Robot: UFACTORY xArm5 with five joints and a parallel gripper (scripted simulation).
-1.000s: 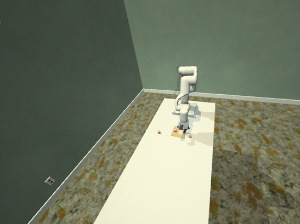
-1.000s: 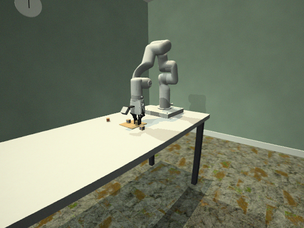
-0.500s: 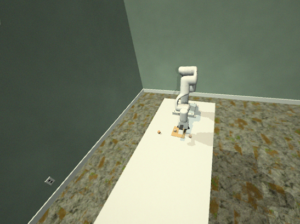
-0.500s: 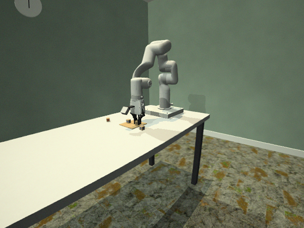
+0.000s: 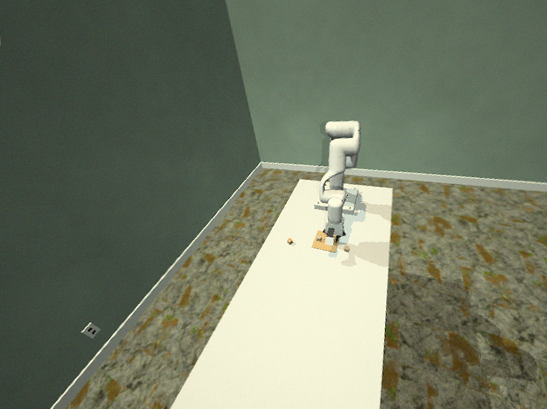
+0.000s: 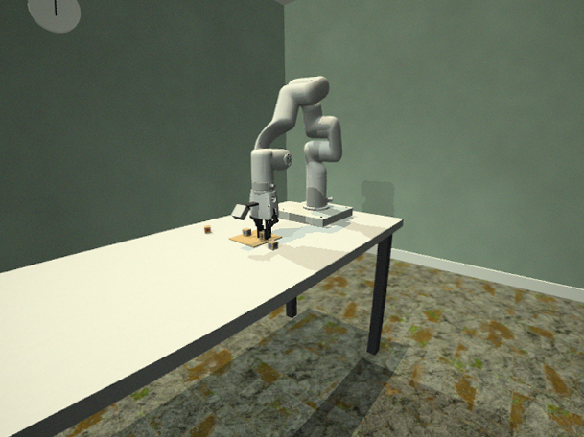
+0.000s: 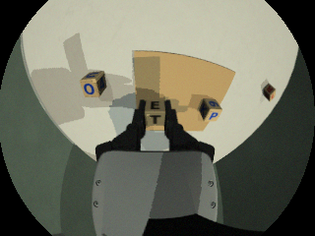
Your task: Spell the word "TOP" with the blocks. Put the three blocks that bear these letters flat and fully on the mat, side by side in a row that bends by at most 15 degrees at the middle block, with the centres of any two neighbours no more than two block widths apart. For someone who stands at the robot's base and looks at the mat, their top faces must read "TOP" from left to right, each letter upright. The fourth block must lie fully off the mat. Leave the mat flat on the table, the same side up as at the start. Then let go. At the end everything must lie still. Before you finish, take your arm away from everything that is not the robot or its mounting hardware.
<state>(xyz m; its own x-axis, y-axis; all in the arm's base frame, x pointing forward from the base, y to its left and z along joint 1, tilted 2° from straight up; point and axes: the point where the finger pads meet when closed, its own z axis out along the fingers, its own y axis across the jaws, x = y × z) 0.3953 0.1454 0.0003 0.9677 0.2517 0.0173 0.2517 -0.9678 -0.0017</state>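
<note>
Now: hand 4 cm to the left of the tan mat, 3 cm above it and 1 cm short of it.
</note>
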